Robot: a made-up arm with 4 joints.
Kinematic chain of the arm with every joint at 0, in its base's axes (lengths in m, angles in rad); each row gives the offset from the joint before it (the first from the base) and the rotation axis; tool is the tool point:
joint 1: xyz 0 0 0.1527 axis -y
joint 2: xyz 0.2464 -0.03 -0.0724 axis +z
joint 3: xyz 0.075 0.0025 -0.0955 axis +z
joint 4: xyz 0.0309 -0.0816 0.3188 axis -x
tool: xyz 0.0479 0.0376 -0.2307
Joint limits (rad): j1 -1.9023..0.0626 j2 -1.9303..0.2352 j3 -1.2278..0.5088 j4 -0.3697..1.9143
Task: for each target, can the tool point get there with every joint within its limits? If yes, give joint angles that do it. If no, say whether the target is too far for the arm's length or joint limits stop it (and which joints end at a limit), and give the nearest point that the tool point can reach.
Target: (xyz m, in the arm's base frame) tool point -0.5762 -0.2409 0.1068
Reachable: no: joint limits stop it (at a limit: joint 1, joint 3) | nearest point -0.1539 -0.2200 -0.0402 | short by 0.448 m
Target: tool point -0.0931 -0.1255 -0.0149
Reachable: yes | joints -1.6533 -1.4207 -1.0096 -0.0205
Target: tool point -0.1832 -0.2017 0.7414
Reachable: no: joint limits stop it (at a limit: joint 2, joint 4) | nearest point -0.0636 -0.1659 0.3572 | short by 0.404 m
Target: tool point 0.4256 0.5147 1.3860
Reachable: no: too far | nearest point 0.1363 0.2117 0.3548 | short by 1.113 m
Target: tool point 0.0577 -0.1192 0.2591
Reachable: yes | joints -1.2263 -1.7396 -0.0355 1.4700
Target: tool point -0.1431 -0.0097 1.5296
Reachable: no: too far | nearest point -0.0224 -0.0665 0.3678 | short by 1.169 m
